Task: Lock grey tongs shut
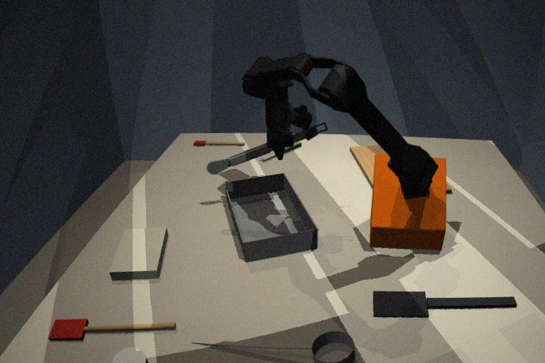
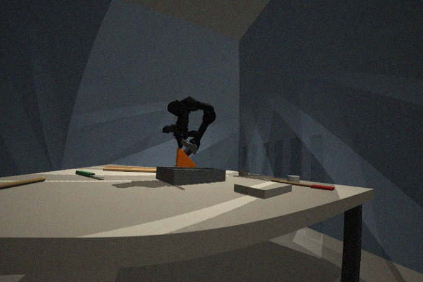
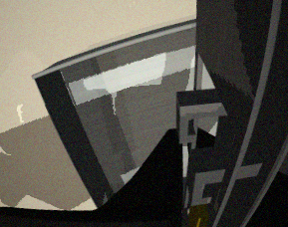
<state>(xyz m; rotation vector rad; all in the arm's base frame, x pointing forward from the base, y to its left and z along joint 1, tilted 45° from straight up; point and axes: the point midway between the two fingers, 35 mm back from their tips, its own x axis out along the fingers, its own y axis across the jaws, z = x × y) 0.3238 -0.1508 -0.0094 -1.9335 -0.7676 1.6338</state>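
My gripper tip is now 37 cm past the wooden board, 23 cm to the left of it and 15 cm above it. From my gripper tip the other things lie so: green-handled tool 3 cm ahead, 37 cm to the right, 15 cm below; then yellow mark 5 cm above; then grey roasting tin 4 cm ahead, 6 cm to the left, 13 cm below.
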